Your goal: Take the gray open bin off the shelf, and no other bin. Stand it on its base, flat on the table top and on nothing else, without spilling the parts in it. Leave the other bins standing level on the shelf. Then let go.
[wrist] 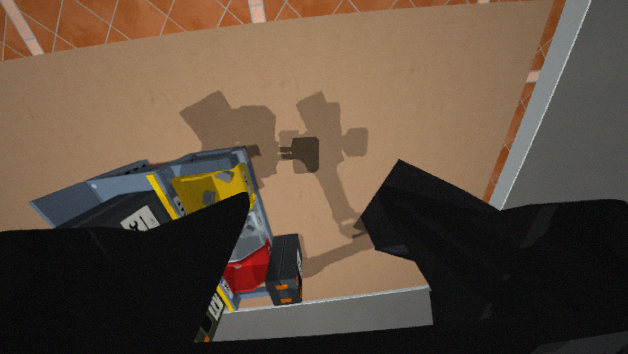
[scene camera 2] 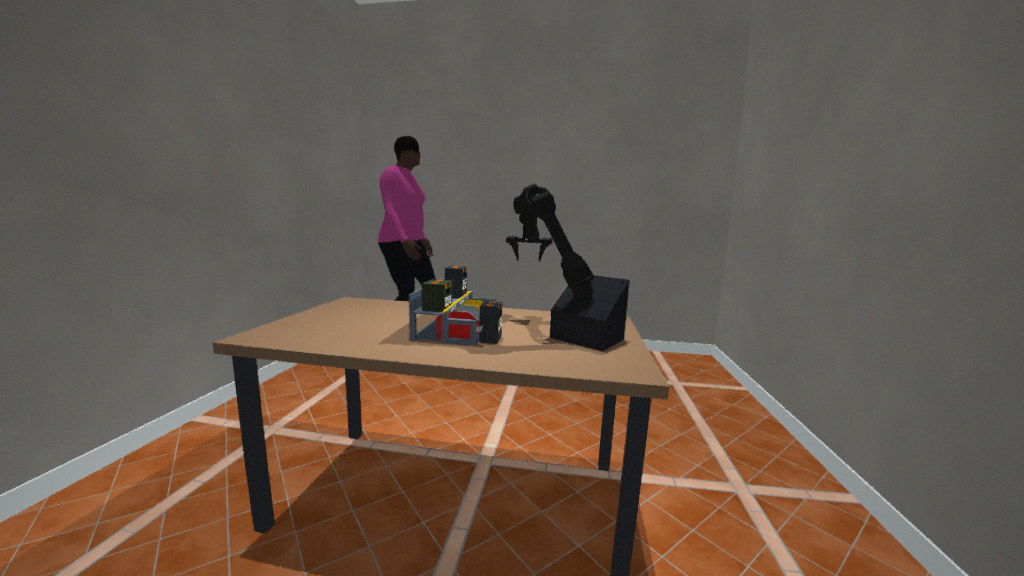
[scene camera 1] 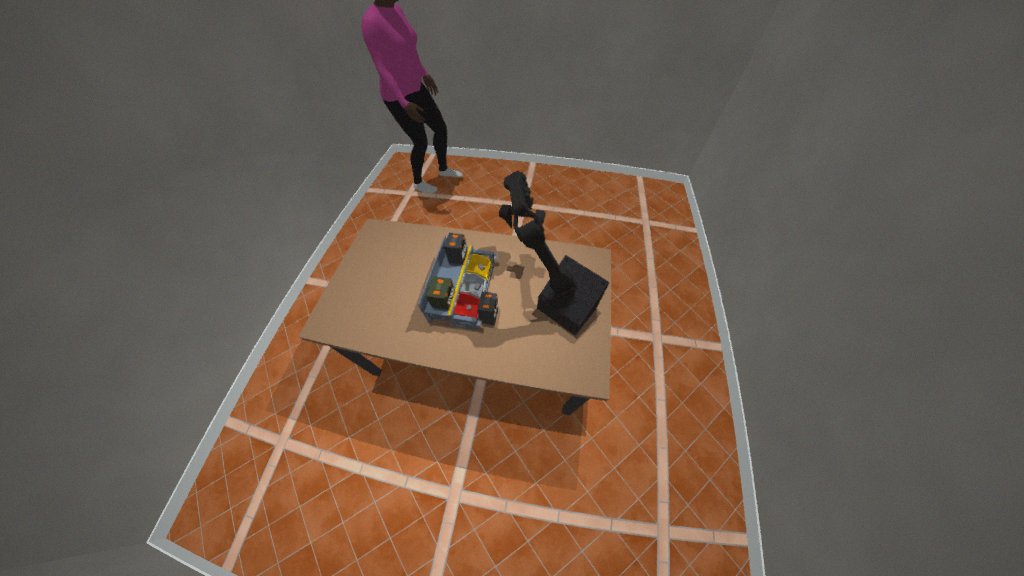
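Pixels of known places: gripper, fingertip midpoint: (wrist: 315, 195) (scene camera 2: 528, 261); arm's base at its link origin: (scene camera 2: 584, 294) (scene camera 1: 568, 287).
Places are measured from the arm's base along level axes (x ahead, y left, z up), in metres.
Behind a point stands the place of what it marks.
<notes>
The gray open bin (scene camera 1: 473, 286) @(x 0.428, y 0.053, z -0.156 m) (wrist: 254, 238) @(x 0.384, y 0.117, z -0.145 m) sits in the lower front row of the blue-gray shelf (scene camera 1: 449, 272) @(x 0.528, y 0.074, z -0.062 m) (scene camera 2: 413, 328) @(x 0.529, y 0.294, z -0.121 m), between the yellow bin (scene camera 1: 478, 266) (wrist: 192, 187) and the red bin (scene camera 1: 466, 308) (scene camera 2: 458, 328) @(x 0.387, y 0.235, z -0.117 m) (wrist: 252, 272) @(x 0.394, y 0.234, z -0.132 m). Small gray parts show in it. In the wrist view my left finger hides part of it. My gripper (scene camera 1: 522, 220) @(x 0.266, y -0.160, z 0.087 m) (scene camera 2: 529, 259) @(x 0.266, y -0.160, z 0.087 m) (wrist: 315, 195) @(x 0.266, y -0.160, z 0.087 m) is open and empty, pointing down high above the table, off to the arm's side of the shelf and apart from all bins.
A dark box (scene camera 1: 488, 308) @(x 0.278, y 0.192, z -0.034 m) (scene camera 2: 491, 321) @(x 0.277, y 0.205, z -0.086 m) (wrist: 285, 270) @(x 0.296, y 0.117, z -0.056 m) stands on the table (scene camera 1: 372, 286) @(x 0.911, y 0.233, z -0.164 m) close in front of the red bin. Another dark box (scene camera 1: 453, 247) @(x 0.514, y 0.017, z 0.056 m) (scene camera 2: 456, 280) @(x 0.509, y 0.018, z 0.009 m) and a green box (scene camera 1: 439, 293) @(x 0.468, y 0.233, z 0.034 m) (scene camera 2: 435, 295) @(x 0.467, y 0.252, z -0.006 m) stand on the shelf's upper board. A person (scene camera 1: 397, 57) (scene camera 2: 403, 204) stands beyond the table.
</notes>
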